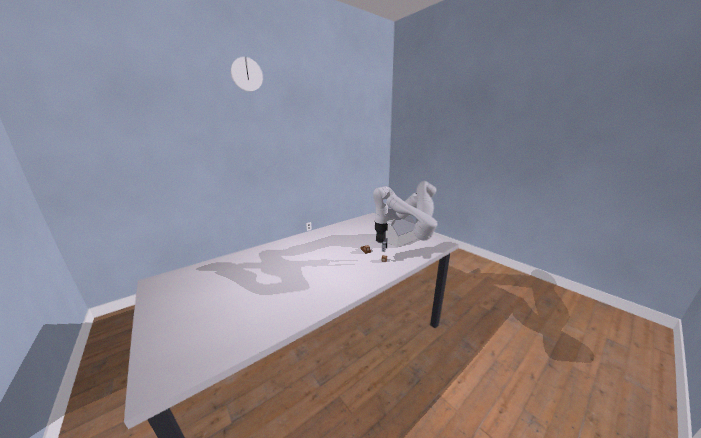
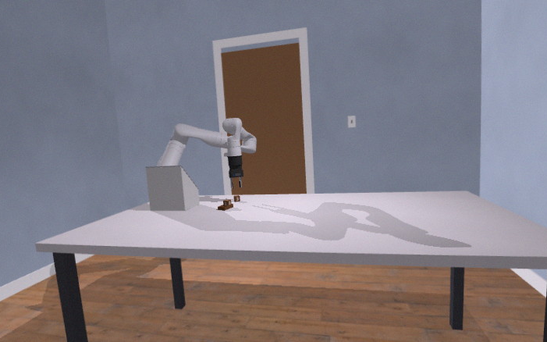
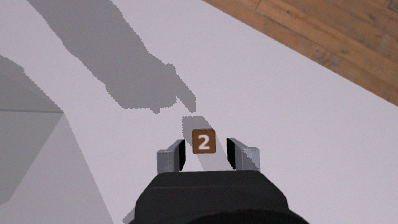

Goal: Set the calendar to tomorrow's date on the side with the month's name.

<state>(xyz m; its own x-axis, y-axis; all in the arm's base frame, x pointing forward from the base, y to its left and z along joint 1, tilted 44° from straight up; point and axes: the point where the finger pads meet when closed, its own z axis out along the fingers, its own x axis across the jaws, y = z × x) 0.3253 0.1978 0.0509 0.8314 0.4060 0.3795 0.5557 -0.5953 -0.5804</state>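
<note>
The brown cube is 8 cm below my hand.
</note>
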